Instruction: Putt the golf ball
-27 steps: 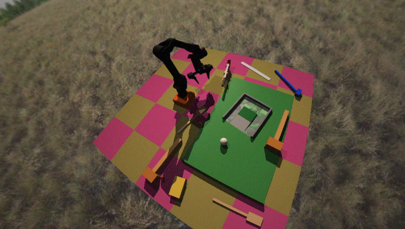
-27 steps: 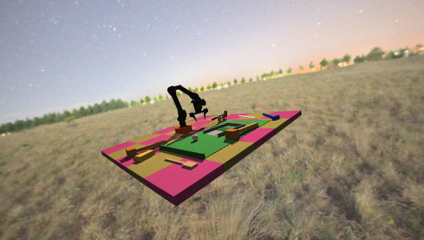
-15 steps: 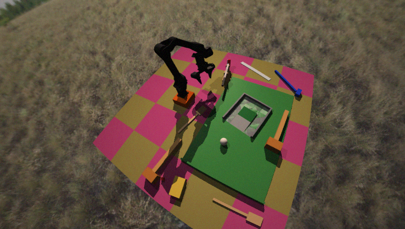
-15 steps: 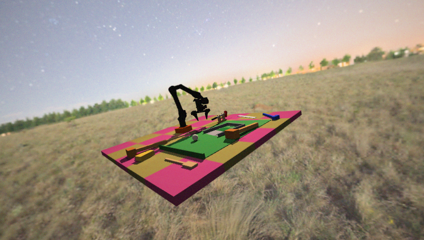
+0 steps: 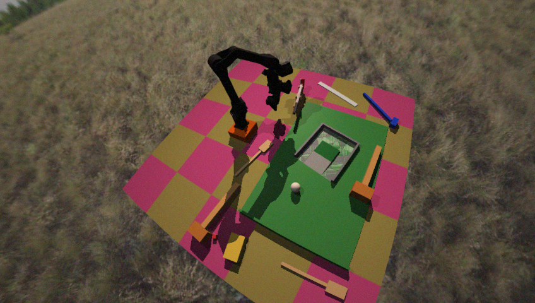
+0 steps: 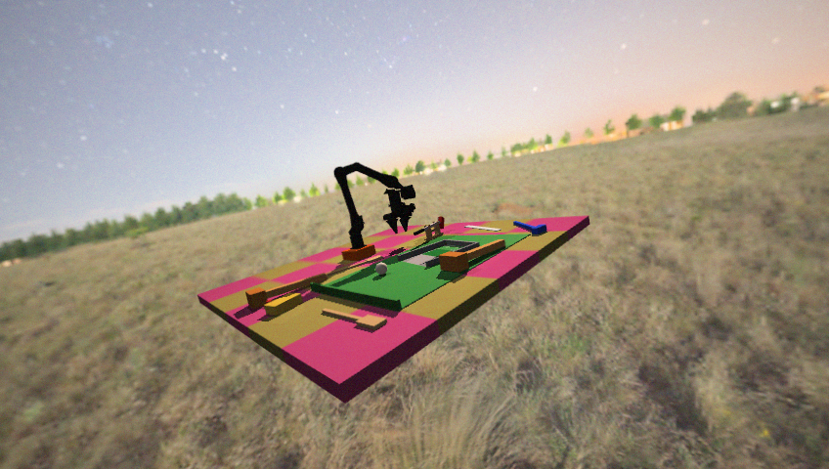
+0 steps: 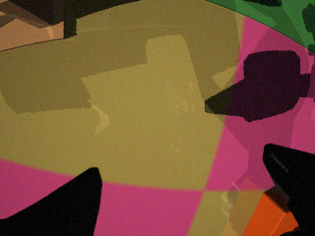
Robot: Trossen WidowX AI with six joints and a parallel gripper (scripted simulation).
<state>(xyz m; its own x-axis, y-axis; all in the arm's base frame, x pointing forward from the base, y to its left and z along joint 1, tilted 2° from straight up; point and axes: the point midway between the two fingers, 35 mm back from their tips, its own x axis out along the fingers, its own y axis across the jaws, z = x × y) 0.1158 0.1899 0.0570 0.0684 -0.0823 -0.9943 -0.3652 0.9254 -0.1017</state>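
Right now the tan rest is 16 cm to the left of my gripper tip, 6 cm ahead of it and 3 cm below it. The rest, counted from my gripper tip: golf ball 35 cm to the right, 30 cm ahead, 4 cm below; then white bar 32 cm to the left, 24 cm ahead, 6 cm below; then green mat 36 cm ahead, 19 cm to the right, 6 cm below.
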